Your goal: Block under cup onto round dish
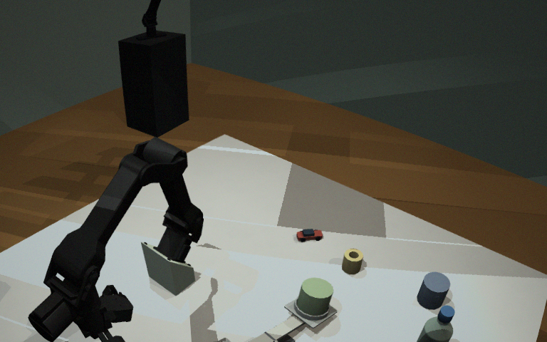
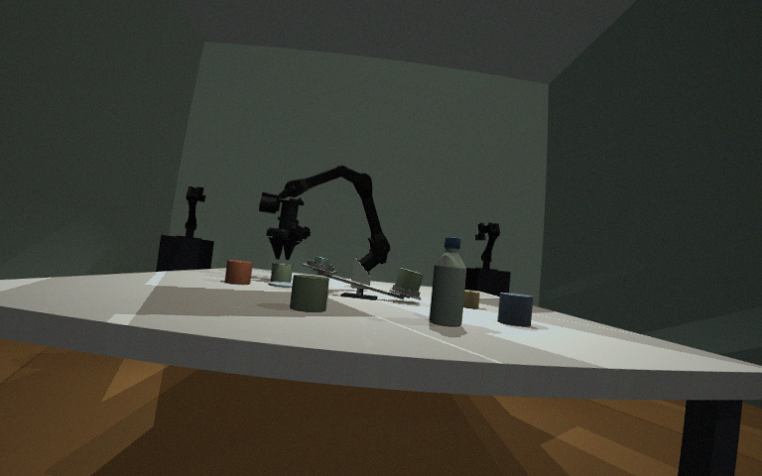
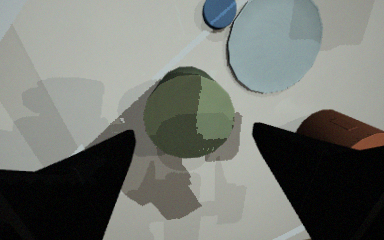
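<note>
My gripper tip is now 190 mm short of the teal block, 140 mm to the right of it and 10 mm below it. Round my gripper tip: bottle: 540 mm ahead, 390 mm to the left, 30 mm above; pale blue round dish: 100 mm ahead, 30 mm to the left, 80 mm below; red-brown cylinder: 160 mm ahead, 80 mm to the right, 40 mm below.
</note>
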